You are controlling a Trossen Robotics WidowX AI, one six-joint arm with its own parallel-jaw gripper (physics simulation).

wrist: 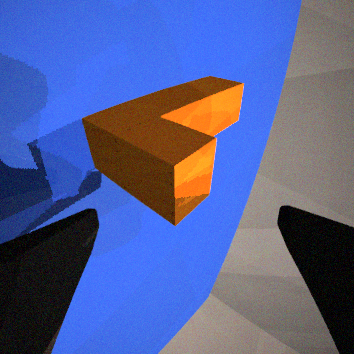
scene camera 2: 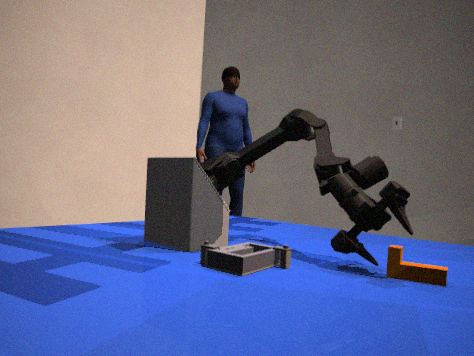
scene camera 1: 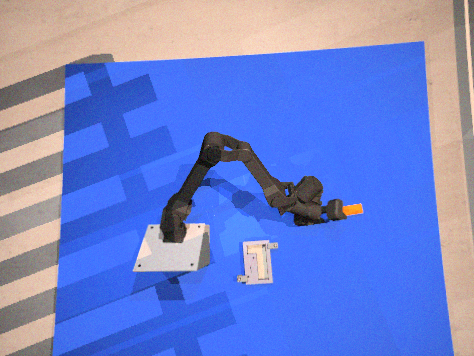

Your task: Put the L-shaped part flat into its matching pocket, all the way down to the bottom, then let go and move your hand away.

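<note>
The orange L-shaped part stands on edge on the mat, its long arm along the mat and its short arm upright at the end nearer the robot. My gripper is open and empty, tilted downward, with its fingertips around and above the short-arm end. In the wrist view the part is ahead of the fingertips, closer to the left finger. The pale fixture lies on the mat nearer the base; its L-shaped pocket is empty, its floor hidden in scene camera 2.
The grey robot base stands left of the fixture. Small tabs stick out at two corners of the fixture. The blue mat lies under everything. A person in blue stands behind the base.
</note>
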